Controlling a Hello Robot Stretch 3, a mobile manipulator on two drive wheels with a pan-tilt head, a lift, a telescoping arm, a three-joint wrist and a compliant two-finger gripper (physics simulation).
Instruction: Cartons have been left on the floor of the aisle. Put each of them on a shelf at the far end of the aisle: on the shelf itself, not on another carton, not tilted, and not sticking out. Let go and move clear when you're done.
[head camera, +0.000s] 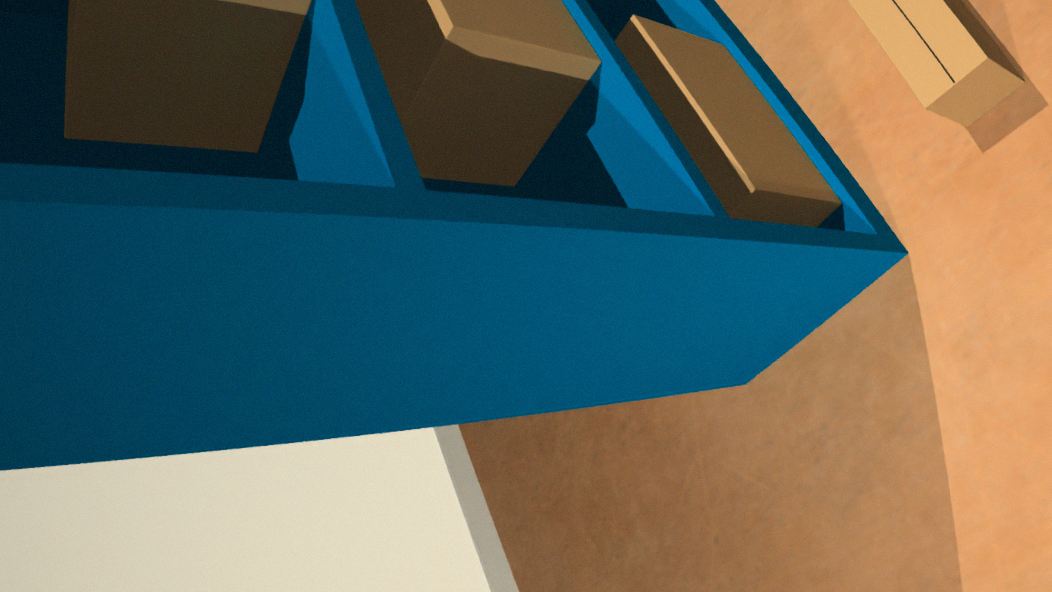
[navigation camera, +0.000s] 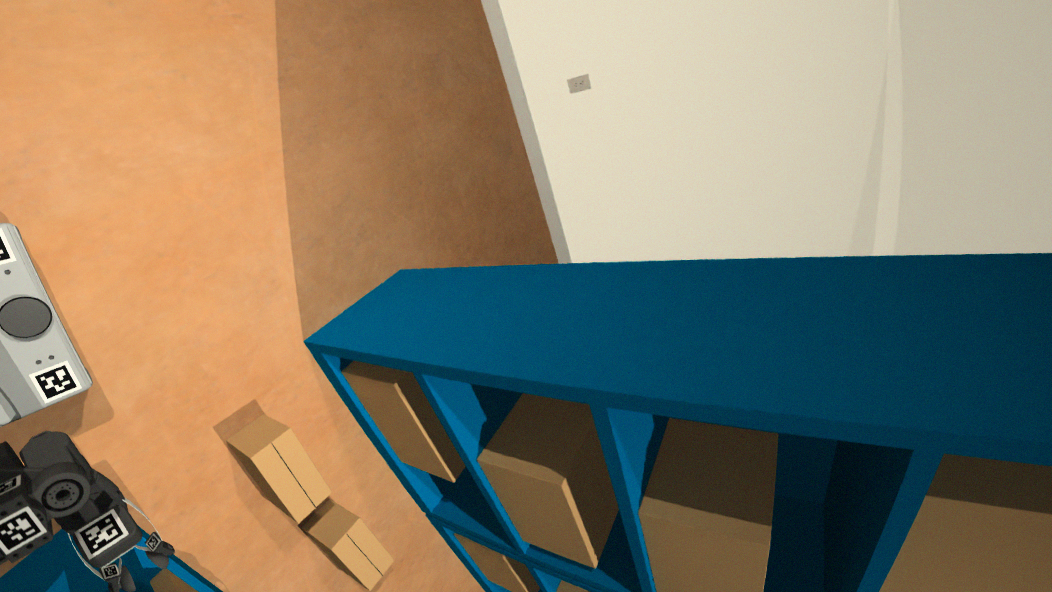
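Pixels of known places: gripper, between the fingertips: (navigation camera: 148, 574); robot's base, origin of its link: (navigation camera: 24, 314).
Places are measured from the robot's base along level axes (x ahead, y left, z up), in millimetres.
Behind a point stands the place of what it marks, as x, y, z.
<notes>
The larger tan carton (head camera: 912, 58) @(339, -548, 180) (navigation camera: 301, 467) @(341, -585, 180) lies on the aisle floor, at the top right in the head view and lower left in the navigation view. A smaller carton (navigation camera: 351, 548) @(362, -926, 180) lies end to end with it. My gripper (navigation camera: 144, 568) @(-21, -389, 508) is at the lower left of the navigation view. Its two fingers stand apart with no carton between them, over the near edge of a blue shelf unit. Both floor cartons are to its right, apart from it. The gripper does not show in the head view.
A tall blue shelf unit (head camera: 441, 309) @(696, -292, 888) (navigation camera: 662, 331) @(720, -287, 1050) holds brown boxes in its compartments. Another blue shelf unit (navigation camera: 62, 563) @(-145, -464, 153) shows under my gripper. My grey base (navigation camera: 51, 338) @(23, -51, 160) is at the left edge. A white wall (head camera: 220, 515) @(2162, -301, 840) (navigation camera: 698, 147) @(2099, 8, 917) stands beyond the tall unit.
</notes>
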